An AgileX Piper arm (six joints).
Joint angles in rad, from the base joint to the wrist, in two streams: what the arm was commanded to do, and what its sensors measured. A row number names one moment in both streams.
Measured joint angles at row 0:
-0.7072, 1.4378, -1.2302, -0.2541, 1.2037, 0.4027
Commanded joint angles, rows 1 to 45:
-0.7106, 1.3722, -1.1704, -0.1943, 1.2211, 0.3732
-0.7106, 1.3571, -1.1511, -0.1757, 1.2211, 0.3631
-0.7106, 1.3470, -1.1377, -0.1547, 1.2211, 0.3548
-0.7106, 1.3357, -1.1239, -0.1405, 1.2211, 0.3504
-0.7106, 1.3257, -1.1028, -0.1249, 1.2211, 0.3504
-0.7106, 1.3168, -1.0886, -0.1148, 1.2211, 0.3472
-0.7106, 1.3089, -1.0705, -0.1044, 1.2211, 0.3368
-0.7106, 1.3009, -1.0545, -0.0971, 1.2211, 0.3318
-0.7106, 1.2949, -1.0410, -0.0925, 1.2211, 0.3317
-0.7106, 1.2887, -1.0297, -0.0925, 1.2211, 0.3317
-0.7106, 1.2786, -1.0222, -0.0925, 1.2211, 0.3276
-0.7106, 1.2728, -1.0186, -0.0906, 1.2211, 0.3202
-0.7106, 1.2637, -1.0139, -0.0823, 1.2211, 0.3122
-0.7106, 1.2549, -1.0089, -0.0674, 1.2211, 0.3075
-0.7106, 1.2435, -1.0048, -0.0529, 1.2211, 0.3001
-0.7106, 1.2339, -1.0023, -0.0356, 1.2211, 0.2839
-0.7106, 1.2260, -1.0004, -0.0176, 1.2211, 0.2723
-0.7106, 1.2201, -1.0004, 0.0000, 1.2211, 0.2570
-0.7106, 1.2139, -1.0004, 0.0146, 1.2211, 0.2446
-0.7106, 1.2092, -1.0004, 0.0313, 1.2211, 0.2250
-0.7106, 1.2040, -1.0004, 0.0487, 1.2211, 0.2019
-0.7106, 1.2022, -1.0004, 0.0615, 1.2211, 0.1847
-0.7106, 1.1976, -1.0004, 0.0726, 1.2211, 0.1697
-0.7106, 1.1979, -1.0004, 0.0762, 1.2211, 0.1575
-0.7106, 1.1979, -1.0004, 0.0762, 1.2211, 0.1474
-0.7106, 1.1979, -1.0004, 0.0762, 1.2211, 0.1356
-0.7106, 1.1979, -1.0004, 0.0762, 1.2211, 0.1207
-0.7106, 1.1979, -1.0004, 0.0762, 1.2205, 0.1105
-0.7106, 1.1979, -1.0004, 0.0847, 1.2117, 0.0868
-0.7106, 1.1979, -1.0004, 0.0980, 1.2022, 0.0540
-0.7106, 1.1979, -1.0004, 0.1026, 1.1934, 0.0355
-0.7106, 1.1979, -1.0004, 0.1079, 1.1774, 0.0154
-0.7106, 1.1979, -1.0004, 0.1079, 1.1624, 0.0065
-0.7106, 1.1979, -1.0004, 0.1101, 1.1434, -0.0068
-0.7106, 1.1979, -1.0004, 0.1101, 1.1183, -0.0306
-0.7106, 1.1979, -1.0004, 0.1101, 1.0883, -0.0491
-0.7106, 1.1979, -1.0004, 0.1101, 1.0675, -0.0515
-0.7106, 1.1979, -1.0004, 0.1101, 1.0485, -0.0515
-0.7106, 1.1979, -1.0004, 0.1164, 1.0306, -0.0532
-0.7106, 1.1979, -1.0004, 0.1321, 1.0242, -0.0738
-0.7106, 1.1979, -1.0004, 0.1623, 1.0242, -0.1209
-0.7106, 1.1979, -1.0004, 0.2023, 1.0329, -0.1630
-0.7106, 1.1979, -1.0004, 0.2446, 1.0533, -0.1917
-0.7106, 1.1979, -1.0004, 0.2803, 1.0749, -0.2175
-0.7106, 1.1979, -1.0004, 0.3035, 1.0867, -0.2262
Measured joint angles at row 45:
-0.7074, 1.2079, -1.0050, 0.1709, 1.0352, -0.1305
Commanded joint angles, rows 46 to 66:
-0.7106, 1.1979, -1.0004, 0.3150, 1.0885, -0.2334
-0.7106, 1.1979, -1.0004, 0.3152, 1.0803, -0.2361
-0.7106, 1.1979, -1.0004, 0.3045, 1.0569, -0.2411
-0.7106, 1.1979, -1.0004, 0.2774, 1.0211, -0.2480
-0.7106, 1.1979, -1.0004, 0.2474, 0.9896, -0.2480
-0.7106, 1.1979, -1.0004, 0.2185, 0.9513, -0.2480
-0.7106, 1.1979, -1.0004, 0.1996, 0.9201, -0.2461
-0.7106, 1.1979, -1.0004, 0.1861, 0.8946, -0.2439
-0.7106, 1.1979, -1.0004, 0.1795, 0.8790, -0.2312
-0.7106, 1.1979, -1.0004, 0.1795, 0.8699, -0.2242
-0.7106, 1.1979, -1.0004, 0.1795, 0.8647, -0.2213
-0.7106, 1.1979, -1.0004, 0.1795, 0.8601, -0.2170
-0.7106, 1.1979, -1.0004, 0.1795, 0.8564, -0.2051
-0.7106, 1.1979, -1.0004, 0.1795, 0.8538, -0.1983
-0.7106, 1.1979, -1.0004, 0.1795, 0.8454, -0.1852
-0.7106, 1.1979, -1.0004, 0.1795, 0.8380, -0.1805
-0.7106, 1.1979, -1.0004, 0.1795, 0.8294, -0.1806
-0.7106, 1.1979, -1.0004, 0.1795, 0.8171, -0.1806
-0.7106, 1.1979, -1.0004, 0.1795, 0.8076, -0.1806
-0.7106, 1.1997, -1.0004, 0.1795, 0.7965, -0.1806
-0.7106, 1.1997, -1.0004, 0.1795, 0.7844, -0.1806
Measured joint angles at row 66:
-0.7074, 1.2070, -1.0028, 0.1843, 0.8357, -0.1859
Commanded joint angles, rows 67 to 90:
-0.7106, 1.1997, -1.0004, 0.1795, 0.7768, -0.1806
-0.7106, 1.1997, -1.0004, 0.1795, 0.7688, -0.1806
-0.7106, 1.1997, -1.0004, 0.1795, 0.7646, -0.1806
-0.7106, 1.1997, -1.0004, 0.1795, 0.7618, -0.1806
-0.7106, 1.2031, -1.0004, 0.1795, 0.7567, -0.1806
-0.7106, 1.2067, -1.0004, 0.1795, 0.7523, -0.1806
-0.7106, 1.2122, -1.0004, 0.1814, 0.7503, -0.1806
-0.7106, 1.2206, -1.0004, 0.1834, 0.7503, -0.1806
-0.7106, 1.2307, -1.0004, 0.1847, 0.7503, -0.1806
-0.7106, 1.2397, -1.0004, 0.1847, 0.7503, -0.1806
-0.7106, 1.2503, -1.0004, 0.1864, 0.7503, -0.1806
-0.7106, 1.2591, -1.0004, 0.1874, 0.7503, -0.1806
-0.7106, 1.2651, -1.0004, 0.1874, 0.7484, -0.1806
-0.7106, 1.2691, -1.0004, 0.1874, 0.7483, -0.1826
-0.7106, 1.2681, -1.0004, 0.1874, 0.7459, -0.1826
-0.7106, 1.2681, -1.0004, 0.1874, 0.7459, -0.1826
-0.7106, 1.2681, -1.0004, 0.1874, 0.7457, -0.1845
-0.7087, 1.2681, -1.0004, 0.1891, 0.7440, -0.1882
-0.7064, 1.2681, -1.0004, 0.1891, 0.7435, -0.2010
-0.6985, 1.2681, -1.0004, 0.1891, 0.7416, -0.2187
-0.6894, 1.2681, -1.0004, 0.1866, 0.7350, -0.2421
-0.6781, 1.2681, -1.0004, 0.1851, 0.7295, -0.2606
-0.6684, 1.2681, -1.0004, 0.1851, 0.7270, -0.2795
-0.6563, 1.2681, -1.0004, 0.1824, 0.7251, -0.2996
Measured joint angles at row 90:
-0.6918, 1.2704, -1.0028, 0.1843, 0.7505, -0.2233
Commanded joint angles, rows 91 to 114:
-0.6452, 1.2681, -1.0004, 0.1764, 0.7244, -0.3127
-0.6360, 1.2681, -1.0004, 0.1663, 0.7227, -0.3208
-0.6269, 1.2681, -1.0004, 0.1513, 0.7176, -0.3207
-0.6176, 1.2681, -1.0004, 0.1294, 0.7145, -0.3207
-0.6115, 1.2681, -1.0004, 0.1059, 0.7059, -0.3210
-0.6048, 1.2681, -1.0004, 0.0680, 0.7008, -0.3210
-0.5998, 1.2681, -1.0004, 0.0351, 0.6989, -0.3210
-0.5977, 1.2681, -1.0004, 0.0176, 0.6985, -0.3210
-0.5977, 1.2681, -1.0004, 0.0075, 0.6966, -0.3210
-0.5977, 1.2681, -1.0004, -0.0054, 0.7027, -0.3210
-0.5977, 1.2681, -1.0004, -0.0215, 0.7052, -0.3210
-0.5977, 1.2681, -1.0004, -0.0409, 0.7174, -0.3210
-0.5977, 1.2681, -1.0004, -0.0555, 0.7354, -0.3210
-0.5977, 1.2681, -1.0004, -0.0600, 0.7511, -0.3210
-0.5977, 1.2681, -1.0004, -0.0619, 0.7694, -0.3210
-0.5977, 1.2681, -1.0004, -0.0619, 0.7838, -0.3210
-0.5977, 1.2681, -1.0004, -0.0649, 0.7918, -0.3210
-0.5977, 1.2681, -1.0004, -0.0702, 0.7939, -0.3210
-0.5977, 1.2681, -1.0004, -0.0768, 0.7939, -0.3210
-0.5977, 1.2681, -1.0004, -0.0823, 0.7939, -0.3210
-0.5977, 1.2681, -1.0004, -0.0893, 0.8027, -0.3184
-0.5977, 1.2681, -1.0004, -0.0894, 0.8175, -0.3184
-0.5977, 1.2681, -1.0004, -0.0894, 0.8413, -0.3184
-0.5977, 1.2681, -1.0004, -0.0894, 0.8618, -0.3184
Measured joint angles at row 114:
-0.5993, 1.2704, -1.0028, -0.0705, 0.8005, -0.3147
